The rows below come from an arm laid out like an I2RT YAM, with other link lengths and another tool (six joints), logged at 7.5 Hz.
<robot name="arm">
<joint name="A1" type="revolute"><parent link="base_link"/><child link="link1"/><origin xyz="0 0 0.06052" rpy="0 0 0"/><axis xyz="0 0 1"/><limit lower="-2.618" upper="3.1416"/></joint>
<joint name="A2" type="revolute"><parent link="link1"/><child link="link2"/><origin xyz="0.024 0.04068 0.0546" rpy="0 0 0"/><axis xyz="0 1 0"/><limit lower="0" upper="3.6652"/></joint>
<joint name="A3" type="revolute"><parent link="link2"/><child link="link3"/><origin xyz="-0.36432 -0.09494 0" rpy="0 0 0"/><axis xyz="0 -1 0"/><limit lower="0" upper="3.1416"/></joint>
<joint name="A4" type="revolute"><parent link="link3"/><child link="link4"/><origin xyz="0.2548 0.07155 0.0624" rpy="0 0 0"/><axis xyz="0 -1 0"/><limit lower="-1.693" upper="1.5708"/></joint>
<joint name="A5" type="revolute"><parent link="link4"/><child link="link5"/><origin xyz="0.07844 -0.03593 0.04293" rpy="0 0 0"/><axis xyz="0 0 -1"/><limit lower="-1.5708" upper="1.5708"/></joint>
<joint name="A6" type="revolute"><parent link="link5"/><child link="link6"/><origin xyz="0.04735 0 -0.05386" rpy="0 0 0"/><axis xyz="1 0 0"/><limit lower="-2.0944" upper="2.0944"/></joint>
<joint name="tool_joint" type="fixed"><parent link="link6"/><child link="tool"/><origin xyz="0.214 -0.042 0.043" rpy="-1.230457 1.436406 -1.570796"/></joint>
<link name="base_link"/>
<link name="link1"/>
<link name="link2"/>
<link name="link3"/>
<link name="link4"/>
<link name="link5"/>
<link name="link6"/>
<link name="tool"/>
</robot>
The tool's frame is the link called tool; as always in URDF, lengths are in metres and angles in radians.
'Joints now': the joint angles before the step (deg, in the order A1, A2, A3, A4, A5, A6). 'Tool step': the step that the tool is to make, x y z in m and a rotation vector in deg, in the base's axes. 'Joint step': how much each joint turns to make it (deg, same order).
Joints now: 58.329 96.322 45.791 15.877 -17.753 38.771
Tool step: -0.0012 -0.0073 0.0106 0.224 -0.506 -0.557
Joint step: 0.029 -2.185 -0.253 -1.453 0.660 0.076
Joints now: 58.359 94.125 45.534 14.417 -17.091 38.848
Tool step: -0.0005 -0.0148 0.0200 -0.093 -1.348 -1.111
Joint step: 0.007 -4.052 0.200 -3.732 1.595 -0.385
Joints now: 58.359 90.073 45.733 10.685 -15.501 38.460
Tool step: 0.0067 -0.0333 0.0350 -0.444 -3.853 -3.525
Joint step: -0.112 -7.133 0.171 -5.910 4.774 -1.118
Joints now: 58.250 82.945 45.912 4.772 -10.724 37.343
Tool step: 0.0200 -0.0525 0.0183 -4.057 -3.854 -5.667
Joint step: -2.051 -5.793 1.054 -8.523 6.000 -2.600
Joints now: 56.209 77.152 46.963 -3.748 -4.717 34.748
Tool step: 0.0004 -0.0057 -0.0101 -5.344 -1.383 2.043
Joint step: -0.233 0.990 1.913 -4.952 0.582 -4.692
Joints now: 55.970 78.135 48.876 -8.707 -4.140 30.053
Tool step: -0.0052 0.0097 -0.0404 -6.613 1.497 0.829
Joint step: 2.794 5.473 1.190 -2.116 2.993 -0.444
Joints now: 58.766 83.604 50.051 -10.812 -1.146 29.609
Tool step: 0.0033 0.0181 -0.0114 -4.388 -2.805 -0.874
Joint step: 4.467 4.825 2.811 -0.493 7.008 0.610
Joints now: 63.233 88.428 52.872 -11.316 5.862 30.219
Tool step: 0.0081 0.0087 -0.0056 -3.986 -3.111 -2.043
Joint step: 3.008 3.985 2.969 -1.384 6.733 0.748
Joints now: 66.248 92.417 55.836 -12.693 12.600 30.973
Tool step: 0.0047 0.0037 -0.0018 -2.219 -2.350 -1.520
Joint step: 1.836 2.240 1.474 -0.532 4.477 0.640
